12 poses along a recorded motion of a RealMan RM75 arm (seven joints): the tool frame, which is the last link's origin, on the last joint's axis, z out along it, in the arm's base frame.
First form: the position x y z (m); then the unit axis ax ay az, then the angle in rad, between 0 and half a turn.
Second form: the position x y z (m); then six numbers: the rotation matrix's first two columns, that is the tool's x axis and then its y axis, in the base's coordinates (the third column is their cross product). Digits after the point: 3 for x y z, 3 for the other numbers.
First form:
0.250 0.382 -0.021 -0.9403 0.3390 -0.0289 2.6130
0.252 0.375 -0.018 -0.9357 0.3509 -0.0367 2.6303
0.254 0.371 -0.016 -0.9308 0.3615 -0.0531 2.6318
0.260 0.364 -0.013 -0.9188 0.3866 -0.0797 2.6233
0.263 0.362 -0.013 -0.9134 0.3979 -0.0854 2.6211
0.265 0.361 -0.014 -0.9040 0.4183 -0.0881 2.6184
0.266 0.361 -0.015 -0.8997 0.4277 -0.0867 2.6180
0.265 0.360 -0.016 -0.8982 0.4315 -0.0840 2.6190
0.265 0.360 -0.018 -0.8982 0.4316 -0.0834 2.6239
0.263 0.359 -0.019 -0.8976 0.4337 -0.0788 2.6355
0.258 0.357 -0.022 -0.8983 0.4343 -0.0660 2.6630
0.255 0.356 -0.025 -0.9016 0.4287 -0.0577 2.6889
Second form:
0.250 0.382 -0.021 0.784 -0.609 -0.120 -0.579 -0.649 -0.492
0.252 0.375 -0.018 0.767 -0.633 -0.107 -0.597 -0.642 -0.482
0.254 0.371 -0.016 0.750 -0.656 -0.084 -0.604 -0.628 -0.490
0.260 0.364 -0.013 0.709 -0.703 -0.055 -0.624 -0.589 -0.513
0.263 0.362 -0.013 0.691 -0.721 -0.052 -0.636 -0.572 -0.518
0.265 0.361 -0.014 0.659 -0.750 -0.060 -0.662 -0.540 -0.520
0.266 0.361 -0.015 0.645 -0.761 -0.068 -0.675 -0.525 -0.519
0.265 0.360 -0.016 0.639 -0.765 -0.075 -0.681 -0.519 -0.516
0.265 0.360 -0.018 0.639 -0.766 -0.074 -0.683 -0.521 -0.512
0.263 0.359 -0.019 0.636 -0.768 -0.078 -0.692 -0.522 -0.499
0.258 0.357 -0.022 0.636 -0.767 -0.088 -0.706 -0.532 -0.468
0.255 0.356 -0.025 0.645 -0.759 -0.089 -0.709 -0.550 -0.441

